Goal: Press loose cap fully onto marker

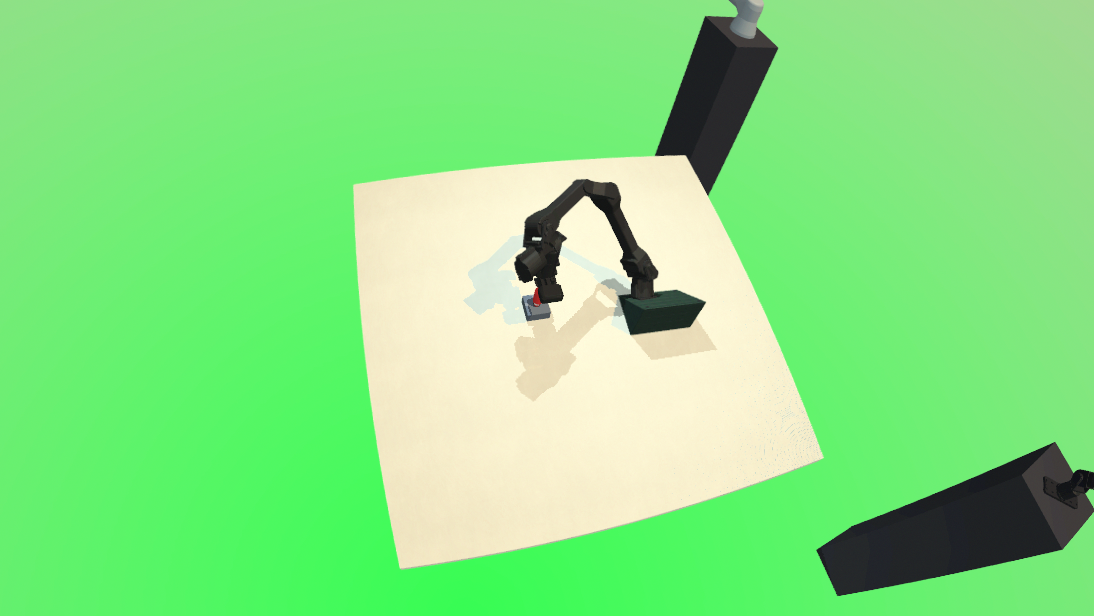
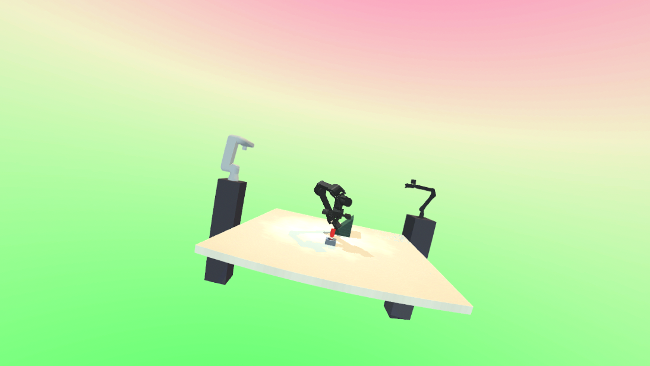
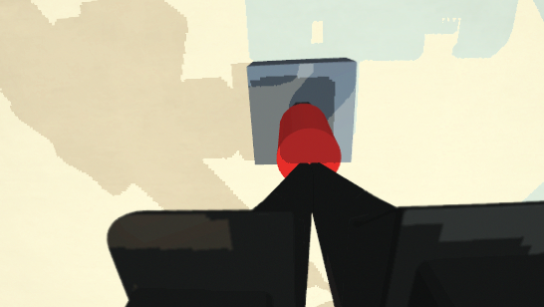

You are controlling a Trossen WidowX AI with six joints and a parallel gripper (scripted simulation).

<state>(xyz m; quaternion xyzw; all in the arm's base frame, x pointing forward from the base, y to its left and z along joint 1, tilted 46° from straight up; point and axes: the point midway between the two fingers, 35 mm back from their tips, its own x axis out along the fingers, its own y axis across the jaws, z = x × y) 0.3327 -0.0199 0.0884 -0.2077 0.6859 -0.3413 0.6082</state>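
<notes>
My gripper tip is now 10 cm above the holder block. Round my gripper tip: red cap: 4 cm below.
</notes>
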